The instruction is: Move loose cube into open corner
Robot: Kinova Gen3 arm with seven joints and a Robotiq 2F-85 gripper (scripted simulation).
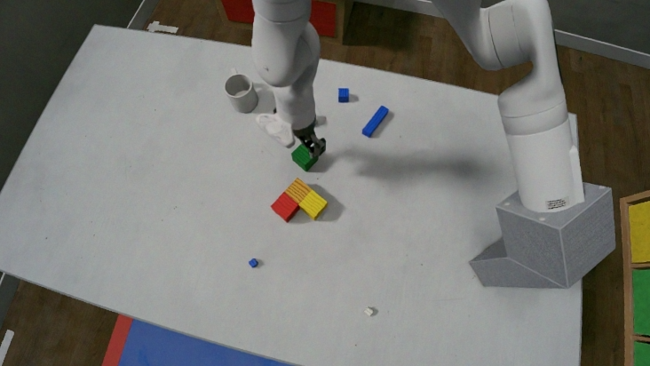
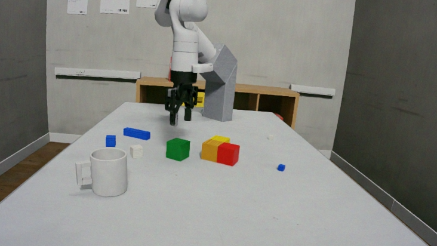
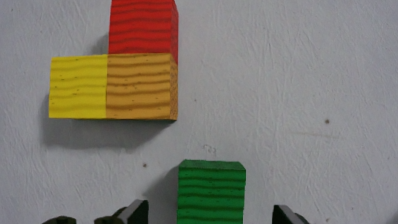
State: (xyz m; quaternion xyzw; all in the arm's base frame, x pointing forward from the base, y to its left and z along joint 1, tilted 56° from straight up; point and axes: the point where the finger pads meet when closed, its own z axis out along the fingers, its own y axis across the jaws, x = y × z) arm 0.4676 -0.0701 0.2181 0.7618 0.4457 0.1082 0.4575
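Right now the green cube is 90 mm below my hand. Round my hand: small white cube 20 mm behind, 120 mm to the right, 100 mm below; then yellow cube 20 mm behind, 130 mm to the left, 90 mm below; then orange cube 20 mm ahead, 100 mm to the left, 90 mm below.
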